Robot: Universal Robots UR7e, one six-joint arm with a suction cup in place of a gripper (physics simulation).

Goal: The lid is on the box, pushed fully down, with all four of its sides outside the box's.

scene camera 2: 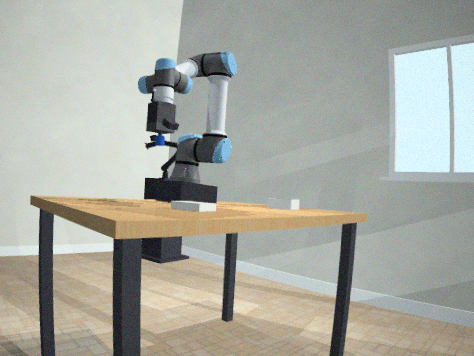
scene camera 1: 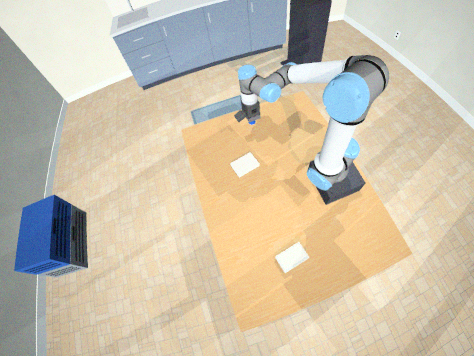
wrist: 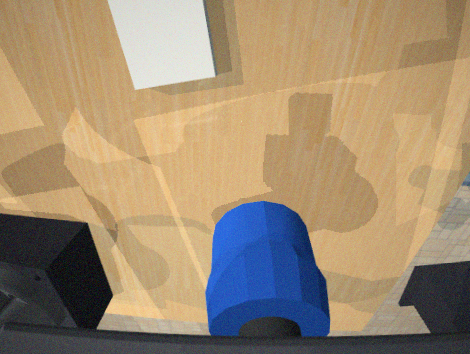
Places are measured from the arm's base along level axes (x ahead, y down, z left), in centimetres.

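Where they show: hand at its tool point: [scene camera 2: 159, 145] [wrist: 259, 239]; arm's base at its link origin: [scene camera 2: 184, 182] [wrist: 21, 298].
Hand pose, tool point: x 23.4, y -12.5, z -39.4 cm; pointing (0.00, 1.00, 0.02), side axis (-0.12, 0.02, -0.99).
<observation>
Things, the pixels of their top centre, and the offset from my tool point.
- lid at its top centre: [wrist: 157, 13] [scene camera 2: 193, 202] [scene camera 1: 244, 163] dx +10.9, dy +19.4, dz +7.9 cm
- box at its top centre: [scene camera 1: 292, 256] [scene camera 2: 283, 198] dx +18.2, dy +17.3, dz +62.9 cm
A flat white slab, which looks like the lid [scene camera 1: 245, 164] [scene camera 2: 192, 206] [wrist: 167, 42], lies on the table nearer the tool. In the wrist view part of it shows at the top, with a plain white upper face. A second white piece, which looks like the box [scene camera 1: 292, 257] [scene camera 2: 283, 204], stands apart from it, farther along the table; it looks a little taller in scene camera 2. Whether its top is open is hard to tell. My suction gripper [scene camera 1: 252, 122] [scene camera 2: 160, 141] [wrist: 262, 250] points down above the table, off to one side of the lid, touching nothing and carrying nothing.
The wooden table [scene camera 1: 220, 220] [scene camera 2: 240, 225] carries both pieces. The arm's dark base [scene camera 1: 341, 189] [scene camera 2: 180, 191] stands at the table's far side in scene camera 2. A blue cabinet [scene camera 1: 42, 235] stands on the floor, and blue-grey kitchen units [scene camera 1: 200, 45] stand behind.
</observation>
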